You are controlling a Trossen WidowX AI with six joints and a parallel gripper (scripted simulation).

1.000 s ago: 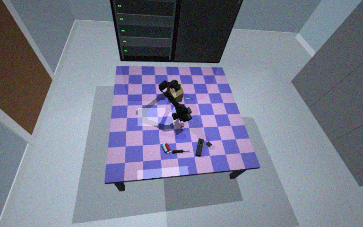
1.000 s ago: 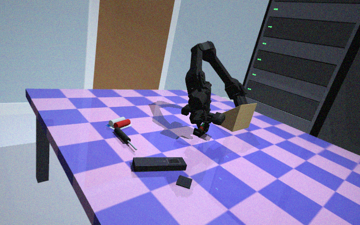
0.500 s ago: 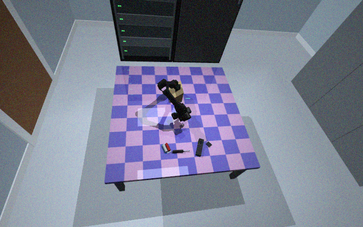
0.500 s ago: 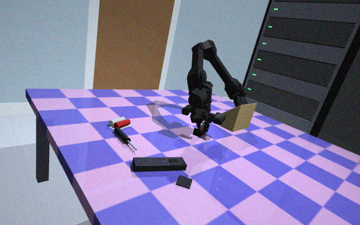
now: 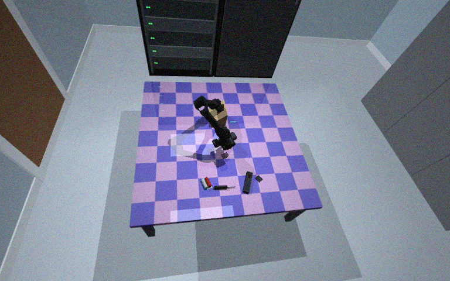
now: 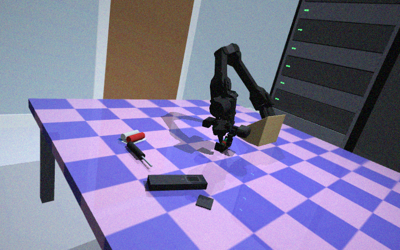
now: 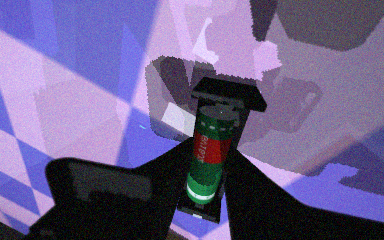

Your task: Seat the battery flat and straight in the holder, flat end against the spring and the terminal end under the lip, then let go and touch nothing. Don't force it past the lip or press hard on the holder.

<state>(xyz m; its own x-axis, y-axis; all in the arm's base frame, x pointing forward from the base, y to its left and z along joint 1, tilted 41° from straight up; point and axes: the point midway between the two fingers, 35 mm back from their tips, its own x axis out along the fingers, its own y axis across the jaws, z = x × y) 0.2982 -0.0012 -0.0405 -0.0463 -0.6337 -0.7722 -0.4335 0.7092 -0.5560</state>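
The battery is 1 cm above my gripper tip. The rest, counted from my gripper tip: black square 29 cm ahead, 25 cm to the left, 1 cm below; black remote 32 cm ahead, 17 cm to the left, 1 cm above; screwdriver 36 cm ahead.
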